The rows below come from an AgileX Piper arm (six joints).
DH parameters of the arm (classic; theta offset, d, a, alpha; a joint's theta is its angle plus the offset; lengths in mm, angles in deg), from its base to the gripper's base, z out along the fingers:
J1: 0 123 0 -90
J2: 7.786 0 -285 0
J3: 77.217 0 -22 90
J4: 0 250.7 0 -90
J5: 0 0 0 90
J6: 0 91 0 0
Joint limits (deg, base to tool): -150..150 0..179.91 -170..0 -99.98..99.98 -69.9..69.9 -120..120
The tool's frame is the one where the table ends.
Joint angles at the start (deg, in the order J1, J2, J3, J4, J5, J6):
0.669 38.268 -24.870 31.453 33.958 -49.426
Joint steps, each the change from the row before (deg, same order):
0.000 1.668 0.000 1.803 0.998 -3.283
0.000 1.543 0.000 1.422 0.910 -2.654
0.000 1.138 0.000 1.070 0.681 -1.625
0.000 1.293 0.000 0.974 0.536 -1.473
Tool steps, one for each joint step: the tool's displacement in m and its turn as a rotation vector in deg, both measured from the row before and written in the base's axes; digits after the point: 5 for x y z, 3 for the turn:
0.00297 0.00210 -0.00368 -0.573 1.510 2.221
0.00264 0.00177 -0.00348 -0.409 1.434 1.891
0.00187 0.00135 -0.00255 -0.001 1.141 1.201
0.00232 0.00118 -0.00283 0.025 1.204 1.048

